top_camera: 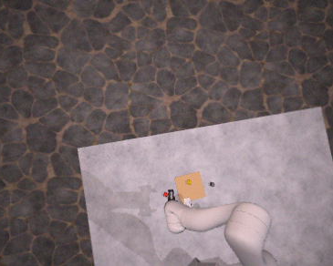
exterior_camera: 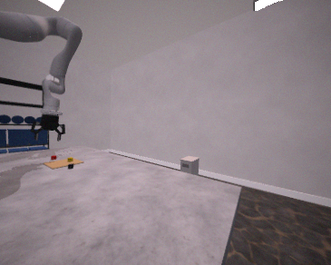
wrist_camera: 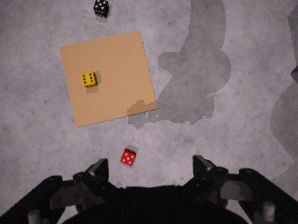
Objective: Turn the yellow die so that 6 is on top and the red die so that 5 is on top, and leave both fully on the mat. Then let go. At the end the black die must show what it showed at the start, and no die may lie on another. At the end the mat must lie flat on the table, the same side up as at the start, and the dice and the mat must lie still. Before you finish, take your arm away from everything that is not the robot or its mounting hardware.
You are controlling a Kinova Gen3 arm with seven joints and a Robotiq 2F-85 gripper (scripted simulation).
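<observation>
Right now the red die is 11 cm below my hand, 3 cm ahead of it and 1 cm to the left of it. The rest, counted from my hand: tan mat: 13 cm to the right, 12 cm below, 3 cm ahead; yellow die: 13 cm to the right, 11 cm below, 6 cm ahead; black die: 24 cm to the right, 11 cm below, 2 cm ahead.
</observation>
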